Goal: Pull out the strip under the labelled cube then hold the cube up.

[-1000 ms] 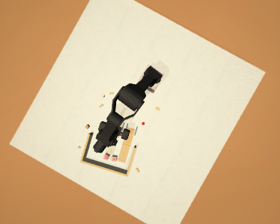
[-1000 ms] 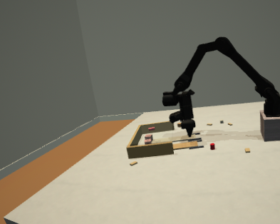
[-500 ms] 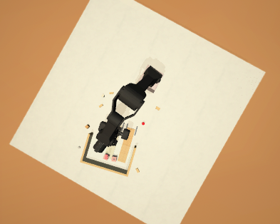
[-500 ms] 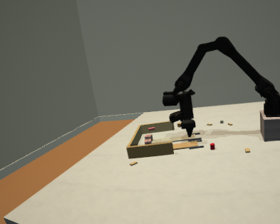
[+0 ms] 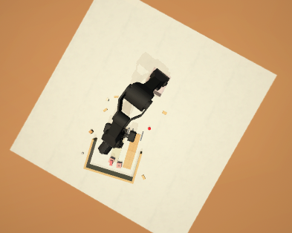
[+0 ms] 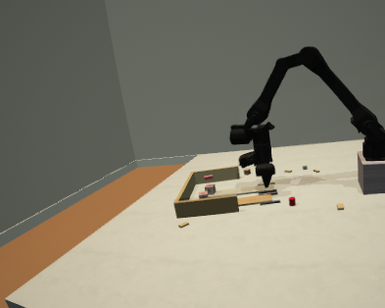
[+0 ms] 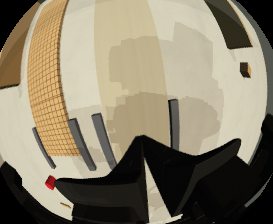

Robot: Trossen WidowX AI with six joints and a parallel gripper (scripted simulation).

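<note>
Now: the small red cylinder 11 cm behind my gripper tip, 14 cm to the left of it and 1 cm above it.
</note>
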